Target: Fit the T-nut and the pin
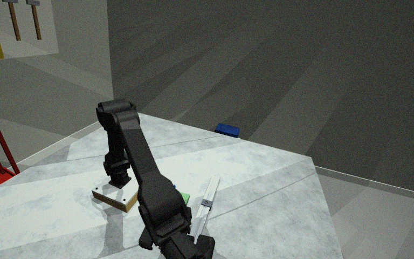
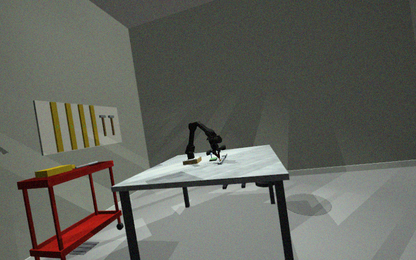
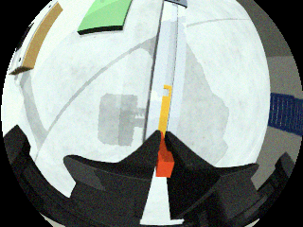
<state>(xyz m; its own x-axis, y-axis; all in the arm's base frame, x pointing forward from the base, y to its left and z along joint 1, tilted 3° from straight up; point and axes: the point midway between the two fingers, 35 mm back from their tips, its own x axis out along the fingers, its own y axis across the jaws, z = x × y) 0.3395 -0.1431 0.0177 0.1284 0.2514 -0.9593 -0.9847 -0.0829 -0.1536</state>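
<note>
The brass T-nut lies 20 mm to the left of my gripper tip. The rest, counted from my gripper tip: aluminum rail 190 mm to the left, 30 mm below; blue pin 200 mm to the left, 140 mm behind, 20 mm below; green tray 190 mm to the left, 120 mm behind, 40 mm below.
</note>
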